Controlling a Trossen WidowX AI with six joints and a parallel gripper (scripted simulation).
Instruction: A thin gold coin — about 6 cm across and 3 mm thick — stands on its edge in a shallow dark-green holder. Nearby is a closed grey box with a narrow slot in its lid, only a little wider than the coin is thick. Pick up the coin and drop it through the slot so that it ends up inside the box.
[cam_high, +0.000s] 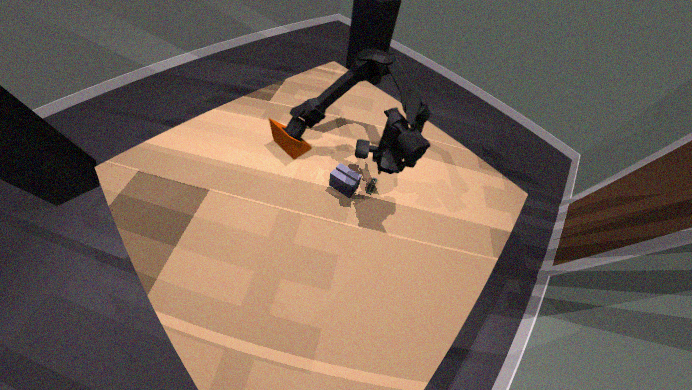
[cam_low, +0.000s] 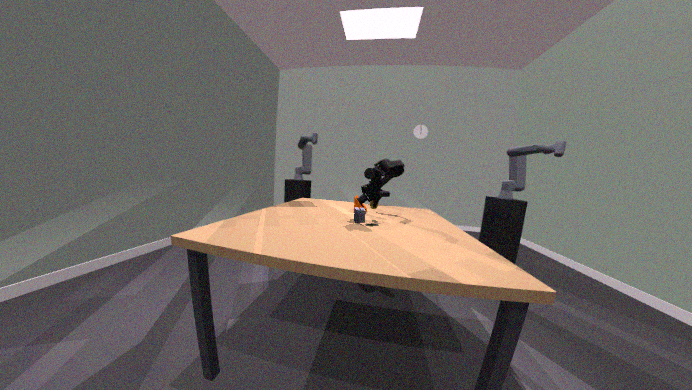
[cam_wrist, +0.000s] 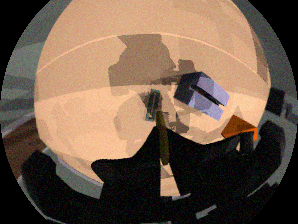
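The gold coin lies 20 mm above my gripper tip.
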